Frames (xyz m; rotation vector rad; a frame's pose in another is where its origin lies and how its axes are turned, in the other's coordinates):
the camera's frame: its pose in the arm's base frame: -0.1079 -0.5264 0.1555 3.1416 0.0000 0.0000
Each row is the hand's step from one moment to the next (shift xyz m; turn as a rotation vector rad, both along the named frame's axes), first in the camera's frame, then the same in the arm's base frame.
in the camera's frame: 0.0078 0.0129 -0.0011 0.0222 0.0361 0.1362
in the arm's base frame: 0.0078 -0.0129 0.0011 0.0222 -0.0361 -0.1362
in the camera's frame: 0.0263 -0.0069 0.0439 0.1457 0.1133 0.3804
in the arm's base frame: 0.0263 0.0069 -0.0439 0.1457 -0.1133 -0.3804
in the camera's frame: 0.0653 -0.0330 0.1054 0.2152 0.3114 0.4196
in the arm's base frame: 0.0653 0.0330 -0.1054 0.2152 -0.3114 -0.4196
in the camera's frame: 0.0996 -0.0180 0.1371 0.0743 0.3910 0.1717
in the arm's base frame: 0.0996 0.0180 -0.1371 0.0743 -0.3910 -0.1717
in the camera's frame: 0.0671 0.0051 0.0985 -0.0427 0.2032 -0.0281
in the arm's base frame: 0.0671 -0.0051 -0.0985 -0.0427 -0.2032 0.0281
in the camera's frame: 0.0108 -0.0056 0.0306 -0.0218 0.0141 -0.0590
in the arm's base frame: 0.0108 0.0056 -0.0306 -0.0218 -0.0141 0.0590
